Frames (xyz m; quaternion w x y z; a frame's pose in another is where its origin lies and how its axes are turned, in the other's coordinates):
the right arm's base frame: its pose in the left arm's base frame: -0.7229 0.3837 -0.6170 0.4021 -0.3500 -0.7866 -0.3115
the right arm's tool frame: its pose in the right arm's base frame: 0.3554 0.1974 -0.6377 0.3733 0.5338 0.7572 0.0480
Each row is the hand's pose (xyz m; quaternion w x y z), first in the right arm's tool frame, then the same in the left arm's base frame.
Working: the right arm's tool frame: its pose in the left arm's base frame: -0.4538 0.1091 0.0342 0.9475 0.2821 -0.1387 0.0579

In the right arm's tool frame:
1: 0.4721 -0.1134 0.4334 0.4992 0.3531 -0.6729 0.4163
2: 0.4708 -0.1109 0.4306 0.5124 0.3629 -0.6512 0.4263
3: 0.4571 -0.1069 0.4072 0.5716 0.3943 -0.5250 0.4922
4: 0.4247 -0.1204 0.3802 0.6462 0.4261 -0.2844 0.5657
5: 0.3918 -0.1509 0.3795 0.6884 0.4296 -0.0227 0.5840
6: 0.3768 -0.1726 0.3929 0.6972 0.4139 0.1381 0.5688
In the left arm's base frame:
1: -0.0814 -0.2093 0.4626 0.2560 0.4566 -0.8038 0.2825
2: -0.0825 -0.2057 0.4613 0.2682 0.4670 -0.7873 0.3002
3: -0.0909 -0.1899 0.4406 0.3291 0.4970 -0.6927 0.4060
4: -0.1131 -0.1874 0.4023 0.4199 0.5241 -0.4940 0.5523
5: -0.1386 -0.2135 0.3762 0.4941 0.5216 -0.2568 0.6464
6: -0.1520 -0.2394 0.3713 0.5301 0.5020 -0.1023 0.6757

